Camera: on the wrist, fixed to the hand. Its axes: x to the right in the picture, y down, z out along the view.
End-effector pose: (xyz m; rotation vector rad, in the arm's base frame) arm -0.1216 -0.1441 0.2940 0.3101 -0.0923 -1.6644
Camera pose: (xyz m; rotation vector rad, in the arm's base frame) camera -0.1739 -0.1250 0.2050 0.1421 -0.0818 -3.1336
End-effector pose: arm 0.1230 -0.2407 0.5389 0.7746 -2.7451 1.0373
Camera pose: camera 0.1550 -0.2397 0.6389 2.3667 -1.4560 0.5602
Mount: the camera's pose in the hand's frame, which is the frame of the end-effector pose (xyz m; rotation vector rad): -0.0011 -0.0742 -0.0743 0.0178 -0.2646 -1.4407
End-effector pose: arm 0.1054 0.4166 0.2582 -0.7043 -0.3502 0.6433
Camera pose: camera 0.1733 0.3365 0.2563 -0.2037 -0.9520 -0.6428
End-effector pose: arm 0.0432 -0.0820 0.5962 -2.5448 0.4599 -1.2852
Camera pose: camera -0.0055 -0.0195 0.6651 2.2904 1.3533 0.8728
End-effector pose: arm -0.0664 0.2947 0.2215 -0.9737 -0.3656 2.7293
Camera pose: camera -0.0087 0.3762 0.1890 -0.1155 -0.7097 1.4795
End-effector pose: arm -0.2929 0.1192 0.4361 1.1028 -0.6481 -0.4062
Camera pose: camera -0.2436 0.1407 0.3459 1.4074 0.0417 -1.7918
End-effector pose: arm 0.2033 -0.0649 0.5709 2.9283 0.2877 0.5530
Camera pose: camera 0.1627 0.0150 0.6257 1.9363 1.9935 -0.0852
